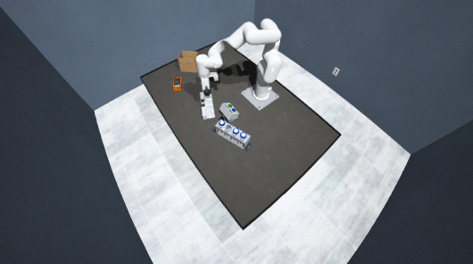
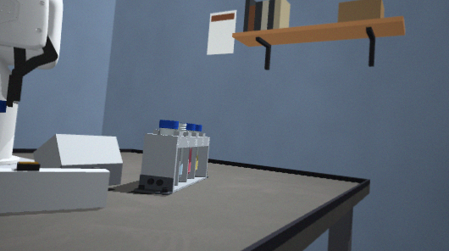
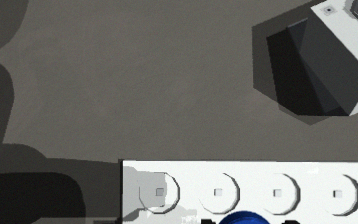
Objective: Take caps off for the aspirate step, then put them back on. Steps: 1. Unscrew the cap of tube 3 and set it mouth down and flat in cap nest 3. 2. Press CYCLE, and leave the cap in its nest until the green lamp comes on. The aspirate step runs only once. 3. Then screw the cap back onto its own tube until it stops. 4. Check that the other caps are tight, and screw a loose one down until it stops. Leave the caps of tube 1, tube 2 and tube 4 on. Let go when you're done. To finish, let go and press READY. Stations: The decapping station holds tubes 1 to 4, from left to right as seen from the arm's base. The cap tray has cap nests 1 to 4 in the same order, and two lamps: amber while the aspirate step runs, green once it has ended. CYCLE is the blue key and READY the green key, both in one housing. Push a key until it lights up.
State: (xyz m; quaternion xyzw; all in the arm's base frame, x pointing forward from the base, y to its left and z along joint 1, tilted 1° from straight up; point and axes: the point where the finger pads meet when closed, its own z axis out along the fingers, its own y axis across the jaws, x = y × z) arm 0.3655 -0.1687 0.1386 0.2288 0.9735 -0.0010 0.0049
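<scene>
My gripper is now 20 cm to the right of the blue cycle key, 8 cm past it and 7 cm above it. Also, from my hand: grey key housing (18 cm to the left, 8 cm below, 6 cm behind); then station (34 cm to the left, 14 cm below, 4 cm ahead); then green ready key (15 cm to the left, 8 cm behind, 7 cm below).
</scene>
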